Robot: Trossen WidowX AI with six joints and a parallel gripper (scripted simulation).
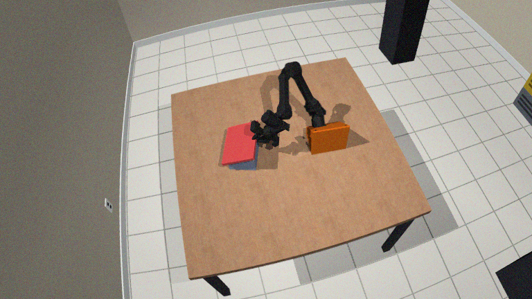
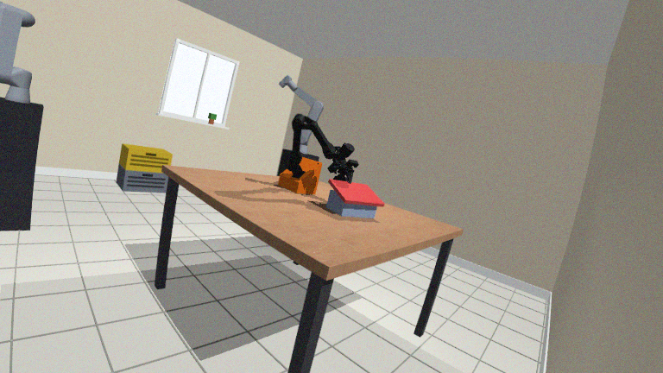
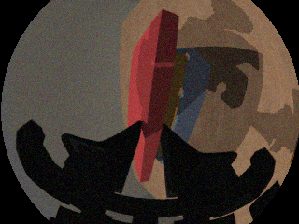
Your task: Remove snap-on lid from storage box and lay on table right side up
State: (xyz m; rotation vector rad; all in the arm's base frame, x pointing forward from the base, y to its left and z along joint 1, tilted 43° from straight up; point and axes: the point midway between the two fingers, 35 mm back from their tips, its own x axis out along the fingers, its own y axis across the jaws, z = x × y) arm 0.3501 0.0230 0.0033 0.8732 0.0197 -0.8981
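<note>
Now: the red lid 70 mm ahead of my gripper tip, 20 mm to the right of it and 20 mm below it. From my gripper tip the other things lie so: storage box 60 mm ahead, 20 mm to the right, 90 mm below.
</note>
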